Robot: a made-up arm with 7 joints. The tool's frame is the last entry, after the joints. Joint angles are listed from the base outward. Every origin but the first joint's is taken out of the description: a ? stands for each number. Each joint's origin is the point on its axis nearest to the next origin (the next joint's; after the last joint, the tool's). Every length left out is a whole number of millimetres.
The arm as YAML. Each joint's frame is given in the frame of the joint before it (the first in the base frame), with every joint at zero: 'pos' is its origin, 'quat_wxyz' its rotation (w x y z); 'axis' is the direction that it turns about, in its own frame. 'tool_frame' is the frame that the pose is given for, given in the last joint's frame.
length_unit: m
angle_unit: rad
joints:
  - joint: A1
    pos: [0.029, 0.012, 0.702]
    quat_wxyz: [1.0, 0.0, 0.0, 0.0]
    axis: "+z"
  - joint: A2
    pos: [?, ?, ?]
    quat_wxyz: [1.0, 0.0, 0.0, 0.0]
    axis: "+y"
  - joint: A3
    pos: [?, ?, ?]
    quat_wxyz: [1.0, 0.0, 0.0, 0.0]
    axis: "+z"
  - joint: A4
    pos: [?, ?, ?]
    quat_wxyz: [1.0, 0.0, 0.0, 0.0]
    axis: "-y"
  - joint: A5
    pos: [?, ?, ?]
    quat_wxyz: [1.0, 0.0, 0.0, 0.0]
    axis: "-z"
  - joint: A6
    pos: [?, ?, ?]
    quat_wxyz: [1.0, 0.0, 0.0, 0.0]
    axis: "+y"
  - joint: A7
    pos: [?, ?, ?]
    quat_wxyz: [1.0, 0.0, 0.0, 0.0]
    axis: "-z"
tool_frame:
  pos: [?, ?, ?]
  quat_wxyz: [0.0, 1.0, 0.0, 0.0]
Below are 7 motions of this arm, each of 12 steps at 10 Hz.
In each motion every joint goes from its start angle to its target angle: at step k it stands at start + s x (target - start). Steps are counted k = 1, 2, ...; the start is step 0. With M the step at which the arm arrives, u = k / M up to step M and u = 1 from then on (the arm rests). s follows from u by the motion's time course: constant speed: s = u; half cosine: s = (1 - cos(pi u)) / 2; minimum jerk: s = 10 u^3 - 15 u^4 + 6 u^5.
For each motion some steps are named. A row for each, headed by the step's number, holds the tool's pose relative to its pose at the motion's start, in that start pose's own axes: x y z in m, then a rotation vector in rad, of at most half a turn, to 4 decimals.
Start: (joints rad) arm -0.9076 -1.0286 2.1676 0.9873 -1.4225 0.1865 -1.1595
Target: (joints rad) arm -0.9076 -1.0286 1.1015 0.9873 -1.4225 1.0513 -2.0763
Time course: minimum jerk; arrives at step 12
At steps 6, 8, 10, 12:
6: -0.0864 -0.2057 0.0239 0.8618 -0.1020 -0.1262
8: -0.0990 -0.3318 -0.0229 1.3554 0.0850 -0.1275
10: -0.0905 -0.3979 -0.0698 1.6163 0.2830 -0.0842
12: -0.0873 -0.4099 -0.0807 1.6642 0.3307 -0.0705

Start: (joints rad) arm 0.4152 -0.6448 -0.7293 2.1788 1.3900 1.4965 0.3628
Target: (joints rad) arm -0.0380 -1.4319 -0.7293 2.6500 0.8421 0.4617 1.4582
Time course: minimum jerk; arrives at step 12
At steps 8, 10, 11, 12:
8: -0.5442 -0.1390 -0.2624 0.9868 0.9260 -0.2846
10: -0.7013 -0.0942 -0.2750 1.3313 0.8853 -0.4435
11: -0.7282 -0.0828 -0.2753 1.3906 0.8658 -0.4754
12: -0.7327 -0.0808 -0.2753 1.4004 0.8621 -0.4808

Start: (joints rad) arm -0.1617 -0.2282 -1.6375 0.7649 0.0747 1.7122 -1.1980
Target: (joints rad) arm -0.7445 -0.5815 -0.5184 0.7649 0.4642 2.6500 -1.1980
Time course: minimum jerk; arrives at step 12
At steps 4, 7, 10, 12:
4: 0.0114 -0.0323 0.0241 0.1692 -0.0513 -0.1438
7: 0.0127 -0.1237 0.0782 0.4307 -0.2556 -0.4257
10: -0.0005 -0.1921 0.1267 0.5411 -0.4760 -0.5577
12: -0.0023 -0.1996 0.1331 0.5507 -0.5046 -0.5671

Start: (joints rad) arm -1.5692 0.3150 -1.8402 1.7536 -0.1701 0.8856 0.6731
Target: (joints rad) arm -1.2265 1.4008 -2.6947 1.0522 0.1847 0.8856 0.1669
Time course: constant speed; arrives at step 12
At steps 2, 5, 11, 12:
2: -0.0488 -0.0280 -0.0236 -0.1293 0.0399 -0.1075
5: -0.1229 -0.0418 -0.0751 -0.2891 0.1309 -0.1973
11: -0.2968 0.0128 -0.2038 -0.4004 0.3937 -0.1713
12: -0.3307 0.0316 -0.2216 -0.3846 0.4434 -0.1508

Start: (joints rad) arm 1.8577 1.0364 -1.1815 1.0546 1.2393 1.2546 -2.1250
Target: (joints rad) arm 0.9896 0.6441 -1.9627 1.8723 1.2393 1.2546 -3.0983
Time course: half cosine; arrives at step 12
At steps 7, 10, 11, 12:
7: -0.2039 0.0586 -0.3839 -0.7761 -0.2448 -0.2741
10: -0.3012 -0.0531 -0.5350 -0.9081 -0.7051 -0.3021
11: -0.3118 -0.0770 -0.5551 -0.9020 -0.7909 -0.3000
12: -0.3151 -0.0854 -0.5616 -0.8978 -0.8204 -0.2989

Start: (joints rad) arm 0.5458 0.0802 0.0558 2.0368 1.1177 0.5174 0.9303
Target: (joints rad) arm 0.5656 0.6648 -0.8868 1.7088 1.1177 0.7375 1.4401
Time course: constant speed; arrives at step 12
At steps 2, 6, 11, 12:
2: 0.0880 0.0289 0.0262 -0.0976 0.1806 0.1271
6: 0.2482 0.0984 0.0356 -0.2475 0.5654 0.3745
11: 0.3964 0.1806 -0.0176 -0.3224 1.0859 0.6383
12: 0.4175 0.1938 -0.0337 -0.3189 1.1936 0.6808

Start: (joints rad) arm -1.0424 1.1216 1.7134 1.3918 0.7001 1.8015 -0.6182
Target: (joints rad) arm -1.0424 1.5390 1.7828 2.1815 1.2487 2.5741 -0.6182
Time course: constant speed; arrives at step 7
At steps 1, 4, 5, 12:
1: -0.0068 -0.0271 -0.0350 0.1027 0.0341 -0.1289
4: -0.0739 -0.1000 -0.1445 0.3327 0.0843 -0.5887
5: -0.1119 -0.1176 -0.1790 0.3734 0.0850 -0.7602
12: -0.2071 -0.1367 -0.2379 0.3845 0.0656 -1.1158

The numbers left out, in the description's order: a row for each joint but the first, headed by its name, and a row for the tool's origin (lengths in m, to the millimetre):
A2: -0.026 0.051 0.0
A3: -0.029 0.0 0.457
A4: 0.018 0.002 0.0
A5: 0.05 0.0 -0.273
A6: -0.008 -0.007 0.0
A7: 0.058 0.0 -0.068
tool: -0.004 -0.016 0.0

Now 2 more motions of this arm.
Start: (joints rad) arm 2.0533 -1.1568 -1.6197 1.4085 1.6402 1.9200 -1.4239
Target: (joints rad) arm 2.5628 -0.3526 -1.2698 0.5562 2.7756 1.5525 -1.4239
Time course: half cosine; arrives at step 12
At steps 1, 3, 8, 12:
1: -0.0050 0.0078 0.0068 0.0006 0.0112 0.0196
3: -0.0502 0.0620 0.0552 -0.0129 0.0933 0.1750
8: -0.3618 0.1536 0.1839 -0.4975 0.2820 0.8861
12: -0.4797 0.1071 0.1794 -0.8610 0.2171 1.0634

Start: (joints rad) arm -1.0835 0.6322 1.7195 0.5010 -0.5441 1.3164 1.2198
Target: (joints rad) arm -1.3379 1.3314 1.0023 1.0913 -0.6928 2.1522 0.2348
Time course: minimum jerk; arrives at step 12
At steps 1, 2, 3, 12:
1: 0.0015 0.0012 0.0001 0.0013 -0.0042 -0.0022
2: 0.0102 0.0087 0.0013 0.0096 -0.0298 -0.0157
3: 0.0297 0.0261 0.0057 0.0295 -0.0880 -0.0471
12: 0.1907 0.2220 0.2819 0.5715 -0.9428 -0.6557

